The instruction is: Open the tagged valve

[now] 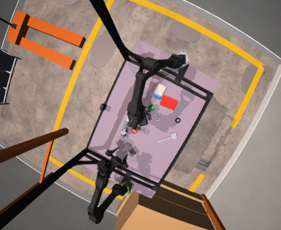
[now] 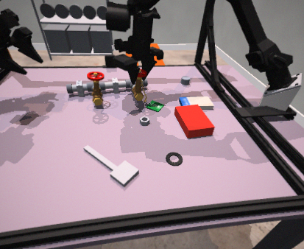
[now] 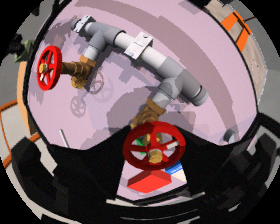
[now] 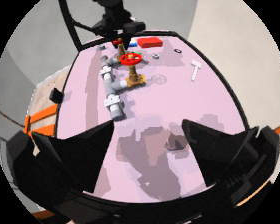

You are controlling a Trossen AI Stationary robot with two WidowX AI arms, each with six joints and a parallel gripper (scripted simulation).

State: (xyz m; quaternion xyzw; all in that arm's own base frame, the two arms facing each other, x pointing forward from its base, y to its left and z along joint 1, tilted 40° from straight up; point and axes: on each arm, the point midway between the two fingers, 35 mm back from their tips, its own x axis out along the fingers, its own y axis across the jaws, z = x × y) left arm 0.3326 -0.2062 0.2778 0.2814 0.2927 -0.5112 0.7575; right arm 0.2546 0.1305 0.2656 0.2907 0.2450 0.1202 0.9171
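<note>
Right now my left hand is 100 mm above the green tag, 60 mm short of it and 40 mm to the right of it. The rest, counted from my left hand: red block 170 mm ahead, 140 mm to the left, 90 mm below; grey nut 150 mm ahead, 90 mm below, 10 mm to the right; flat grey wrench 300 mm ahead, 110 mm to the right, 100 mm below.
</note>
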